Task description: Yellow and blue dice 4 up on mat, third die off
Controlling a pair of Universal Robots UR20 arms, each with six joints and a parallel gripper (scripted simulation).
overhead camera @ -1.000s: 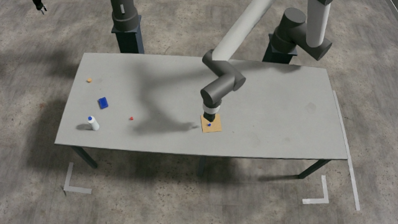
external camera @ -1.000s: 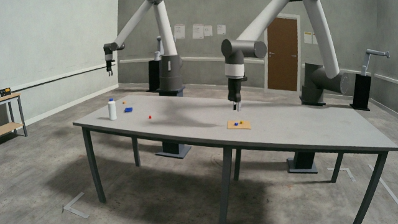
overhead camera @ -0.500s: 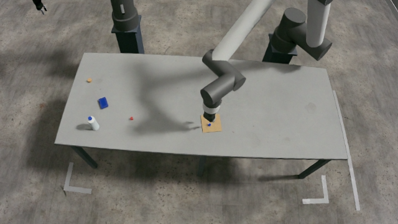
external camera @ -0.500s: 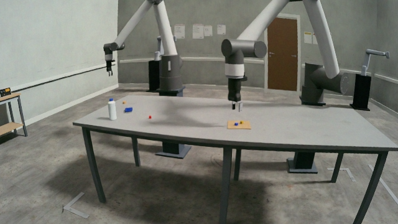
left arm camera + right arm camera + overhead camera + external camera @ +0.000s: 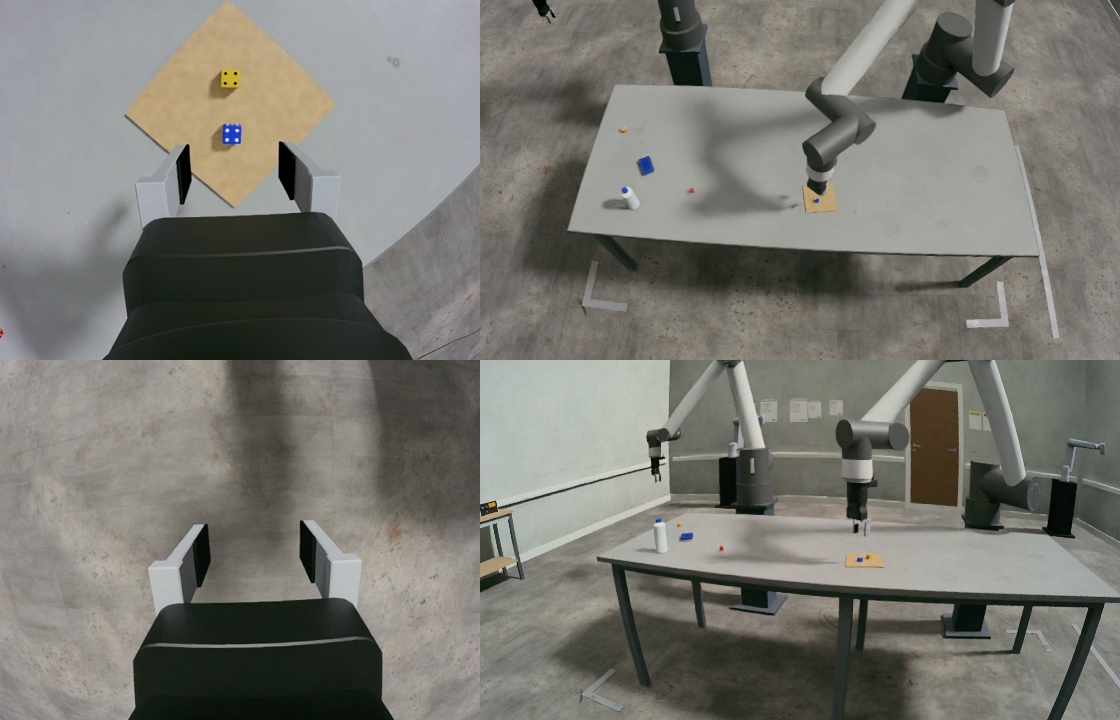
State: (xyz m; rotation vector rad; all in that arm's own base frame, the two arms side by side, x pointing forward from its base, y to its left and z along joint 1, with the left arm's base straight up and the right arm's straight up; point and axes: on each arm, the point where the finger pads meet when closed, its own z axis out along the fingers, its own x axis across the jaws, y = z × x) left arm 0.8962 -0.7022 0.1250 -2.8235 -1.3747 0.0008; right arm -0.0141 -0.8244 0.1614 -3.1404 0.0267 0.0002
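Observation:
Now: left hand 110 mm above the blue die. The rest, counted from my left hand: red die (570 mm to the right, 120 mm below, 40 mm ahead); then yellow die (110 mm below, 40 mm behind, 30 mm to the left); then tan mat (120 mm below, 20 mm behind, 10 mm to the left).

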